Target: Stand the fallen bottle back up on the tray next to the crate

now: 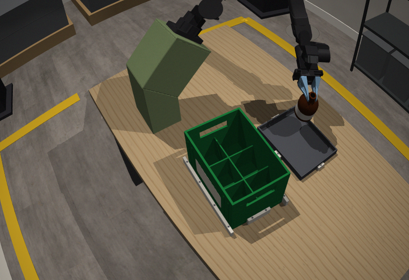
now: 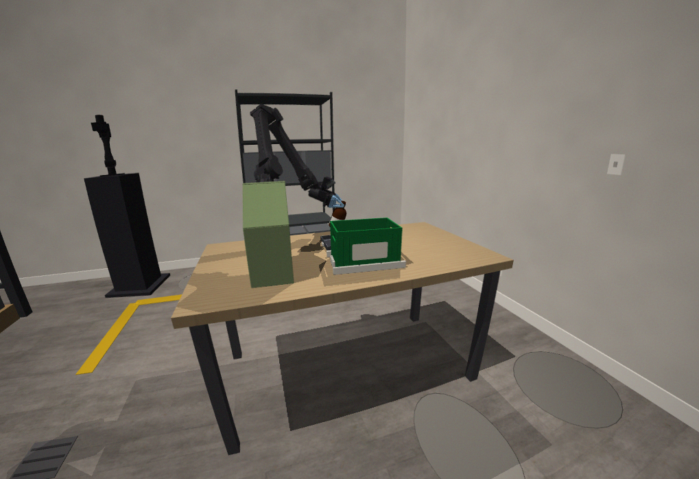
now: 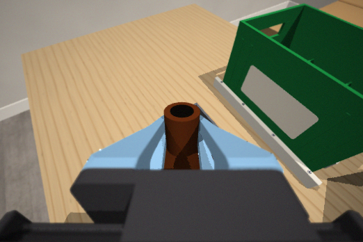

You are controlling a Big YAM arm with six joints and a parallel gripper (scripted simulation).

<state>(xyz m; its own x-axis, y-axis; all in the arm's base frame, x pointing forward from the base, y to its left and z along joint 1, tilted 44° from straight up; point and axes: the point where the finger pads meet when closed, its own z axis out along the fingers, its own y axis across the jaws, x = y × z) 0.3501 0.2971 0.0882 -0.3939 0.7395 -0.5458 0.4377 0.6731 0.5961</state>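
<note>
My hand is 50 mm above the brown bottle, 20 mm past it and 10 mm to the right of it. From my hand the other things lie so: dark grey tray 190 mm below, 30 mm to the right, 10 mm ahead; then green crate 310 mm to the right, 120 mm below, 40 mm ahead.
</note>
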